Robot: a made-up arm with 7 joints. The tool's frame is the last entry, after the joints.
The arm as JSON. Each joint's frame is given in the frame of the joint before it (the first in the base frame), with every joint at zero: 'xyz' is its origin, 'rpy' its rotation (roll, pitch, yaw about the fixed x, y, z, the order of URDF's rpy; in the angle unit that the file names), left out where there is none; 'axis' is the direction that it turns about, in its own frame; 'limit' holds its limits. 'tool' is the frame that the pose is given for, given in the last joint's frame.
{
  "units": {
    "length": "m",
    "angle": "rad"
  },
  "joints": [
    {
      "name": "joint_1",
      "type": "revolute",
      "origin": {
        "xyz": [
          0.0,
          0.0,
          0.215
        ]
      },
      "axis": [
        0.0,
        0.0,
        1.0
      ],
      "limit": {
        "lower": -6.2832,
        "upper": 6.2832
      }
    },
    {
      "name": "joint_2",
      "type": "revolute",
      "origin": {
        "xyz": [
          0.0,
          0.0,
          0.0
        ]
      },
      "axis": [
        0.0,
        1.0,
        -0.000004
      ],
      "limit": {
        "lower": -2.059,
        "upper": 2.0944
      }
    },
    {
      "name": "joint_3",
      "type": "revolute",
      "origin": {
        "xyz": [
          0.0,
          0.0,
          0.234
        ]
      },
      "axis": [
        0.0,
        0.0,
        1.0
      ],
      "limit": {
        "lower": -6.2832,
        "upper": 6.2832
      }
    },
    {
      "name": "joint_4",
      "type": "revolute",
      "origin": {
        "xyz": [
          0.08,
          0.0,
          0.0
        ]
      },
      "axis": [
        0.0,
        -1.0,
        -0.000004
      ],
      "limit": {
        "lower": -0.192,
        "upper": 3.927
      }
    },
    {
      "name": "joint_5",
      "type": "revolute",
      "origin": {
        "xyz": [
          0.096,
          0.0,
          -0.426
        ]
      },
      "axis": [
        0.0,
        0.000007,
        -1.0
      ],
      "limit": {
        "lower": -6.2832,
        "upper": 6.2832
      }
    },
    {
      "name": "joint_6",
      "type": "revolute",
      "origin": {
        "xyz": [
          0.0,
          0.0,
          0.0
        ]
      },
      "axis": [
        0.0,
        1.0,
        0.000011
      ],
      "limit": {
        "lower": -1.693,
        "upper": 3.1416
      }
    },
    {
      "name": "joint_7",
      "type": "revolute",
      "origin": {
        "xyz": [
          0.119,
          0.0,
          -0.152
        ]
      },
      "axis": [
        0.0,
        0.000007,
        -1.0
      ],
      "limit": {
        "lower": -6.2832,
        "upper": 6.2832
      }
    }
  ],
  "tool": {
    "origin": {
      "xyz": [
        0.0,
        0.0,
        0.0
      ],
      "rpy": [
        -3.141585,
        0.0,
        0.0
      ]
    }
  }
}
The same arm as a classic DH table. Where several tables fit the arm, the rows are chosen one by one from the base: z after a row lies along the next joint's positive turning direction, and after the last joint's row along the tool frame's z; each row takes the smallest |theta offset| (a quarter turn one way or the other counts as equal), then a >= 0, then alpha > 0; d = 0 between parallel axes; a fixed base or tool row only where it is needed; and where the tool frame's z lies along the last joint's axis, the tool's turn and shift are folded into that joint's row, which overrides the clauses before.
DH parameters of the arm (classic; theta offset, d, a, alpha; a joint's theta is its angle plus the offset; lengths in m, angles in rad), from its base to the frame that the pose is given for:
joint_1: 0.0000 0.2150 0.0000 -1.5708
joint_2: 0.0000 0.0000 0.0000 1.5708
joint_3: 0.0000 0.2340 0.0800 1.5708
joint_4: 0.0000 0.0000 0.0960 1.5708
joint_5: 0.0000 0.4260 0.0000 1.5708
joint_6: 0.0000 0.0000 0.1190 -1.5708
joint_7: 0.0000 0.1520 0.0000 0.0000
Joint limits (rad, base to tool): -6.2832..6.2832 -2.0590..2.0944 -6.2832..6.2832 -0.1920..3.9270 -6.2832..6.2832 -1.6930..3.1416 -6.2832..6.2832

